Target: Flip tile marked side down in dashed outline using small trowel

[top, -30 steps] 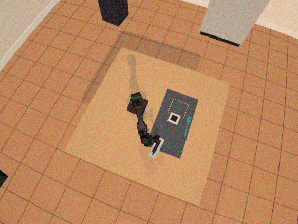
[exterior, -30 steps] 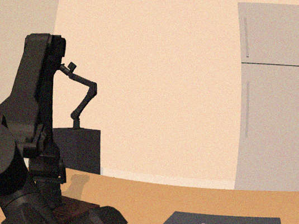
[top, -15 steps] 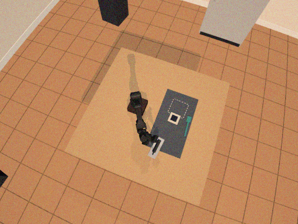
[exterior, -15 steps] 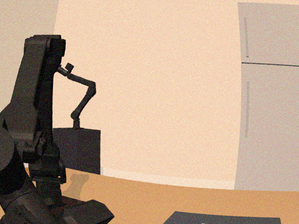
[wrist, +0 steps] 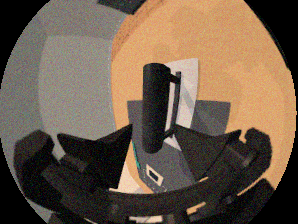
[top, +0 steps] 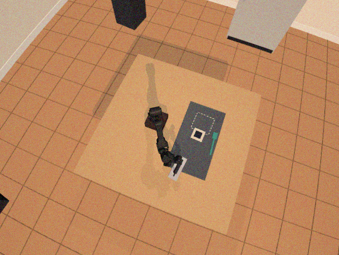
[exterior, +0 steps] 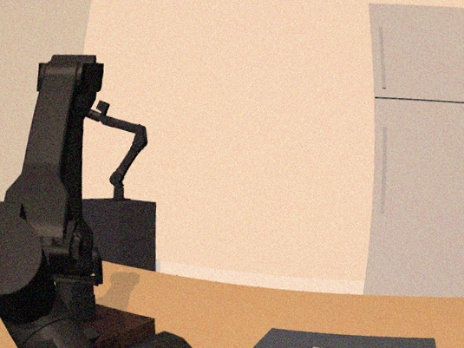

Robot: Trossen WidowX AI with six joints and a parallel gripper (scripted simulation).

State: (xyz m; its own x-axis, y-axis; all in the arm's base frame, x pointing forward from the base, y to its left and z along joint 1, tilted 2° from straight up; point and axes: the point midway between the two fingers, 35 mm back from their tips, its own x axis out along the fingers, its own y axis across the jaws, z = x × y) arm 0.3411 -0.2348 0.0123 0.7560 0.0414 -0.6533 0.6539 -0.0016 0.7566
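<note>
My gripper tip is 290 mm to the right of the dark grey mat, 90 mm above it and 30 mm short of it. Also, from my gripper tip: tile: 320 mm to the left, 70 mm below, 20 mm ahead; then teal long-handled tool: 330 mm to the left, 160 mm ahead, 70 mm below.
</note>
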